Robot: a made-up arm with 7 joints. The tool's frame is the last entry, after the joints.
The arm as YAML. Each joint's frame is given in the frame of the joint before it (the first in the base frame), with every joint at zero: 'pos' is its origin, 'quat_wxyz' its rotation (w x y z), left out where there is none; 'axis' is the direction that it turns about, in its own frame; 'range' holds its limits. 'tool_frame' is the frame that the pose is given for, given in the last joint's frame.
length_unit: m
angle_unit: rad
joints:
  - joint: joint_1
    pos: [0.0, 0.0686, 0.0]
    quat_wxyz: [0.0, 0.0, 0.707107, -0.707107]
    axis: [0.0, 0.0, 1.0]
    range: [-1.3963, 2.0]
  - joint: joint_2
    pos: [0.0, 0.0, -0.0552]
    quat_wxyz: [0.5, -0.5, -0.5, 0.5]
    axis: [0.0, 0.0, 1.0]
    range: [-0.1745, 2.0]
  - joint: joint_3
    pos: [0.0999, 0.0, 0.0]
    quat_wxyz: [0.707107, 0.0, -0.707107, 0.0]
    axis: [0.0, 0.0, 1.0]
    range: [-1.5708, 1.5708]
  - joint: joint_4
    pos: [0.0, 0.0, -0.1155]
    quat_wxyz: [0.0, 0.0, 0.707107, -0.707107]
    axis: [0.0, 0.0, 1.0]
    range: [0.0, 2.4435]
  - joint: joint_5
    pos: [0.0, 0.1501, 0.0]
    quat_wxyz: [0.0, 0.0, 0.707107, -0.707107]
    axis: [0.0, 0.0, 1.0]
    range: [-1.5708, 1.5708]
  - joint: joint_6
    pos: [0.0, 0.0, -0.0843]
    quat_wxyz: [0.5, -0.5, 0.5, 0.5]
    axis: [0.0, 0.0, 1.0]
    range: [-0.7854, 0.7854]
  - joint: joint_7
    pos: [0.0, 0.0, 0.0]
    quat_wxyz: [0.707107, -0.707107, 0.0, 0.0]
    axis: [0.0, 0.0, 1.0]
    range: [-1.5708, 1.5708]
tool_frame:
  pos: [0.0, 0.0, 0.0]
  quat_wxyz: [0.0, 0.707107, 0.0, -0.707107]
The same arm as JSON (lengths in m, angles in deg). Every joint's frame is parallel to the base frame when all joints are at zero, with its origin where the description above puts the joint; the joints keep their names.
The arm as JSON. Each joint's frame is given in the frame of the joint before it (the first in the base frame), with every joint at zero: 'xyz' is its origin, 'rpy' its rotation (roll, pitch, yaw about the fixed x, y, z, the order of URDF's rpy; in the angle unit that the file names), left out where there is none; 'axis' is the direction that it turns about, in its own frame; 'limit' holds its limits. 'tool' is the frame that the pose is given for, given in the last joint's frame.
{"units": {"length": "m", "angle": "deg"}, "joints": [{"name": "joint_1", "type": "revolute", "origin": {"xyz": [0.0, 0.0686, 0.0]}, "axis": [0.0, -1.0, 0.0], "limit": {"lower": -80.0, "upper": 114.59}}, {"name": "joint_2", "type": "revolute", "origin": {"xyz": [0.0, 0.0552, 0.0]}, "axis": [1.0, 0.0, 0.0], "limit": {"lower": -10.0, "upper": 114.59}}, {"name": "joint_3", "type": "revolute", "origin": {"xyz": [0.0, 0.0, -0.0999]}, "axis": [0.0, 0.0, 1.0], "limit": {"lower": -90.0, "upper": 90.0}}, {"name": "joint_4", "type": "revolute", "origin": {"xyz": [0.0, 0.0, -0.1155]}, "axis": [0.0, -1.0, 0.0], "limit": {"lower": 0.0, "upper": 140.0}}, {"name": "joint_5", "type": "revolute", "origin": {"xyz": [0.0, 0.0, -0.1501]}, "axis": [0.0, 0.0, 1.0], "limit": {"lower": -90.0, "upper": 90.0}}, {"name": "joint_6", "type": "revolute", "origin": {"xyz": [0.0, 0.0, -0.0843]}, "axis": [0.0, 1.0, 0.0], "limit": {"lower": -45.0, "upper": 45.0}}, {"name": "joint_7", "type": "revolute", "origin": {"xyz": [0.0, 0.0, 0.0]}, "axis": [-1.0, 0.0, 0.0], "limit": {"lower": -90.0, "upper": 90.0}}], "tool": {"origin": {"xyz": [0.0, 0.0, 0.0]}}}
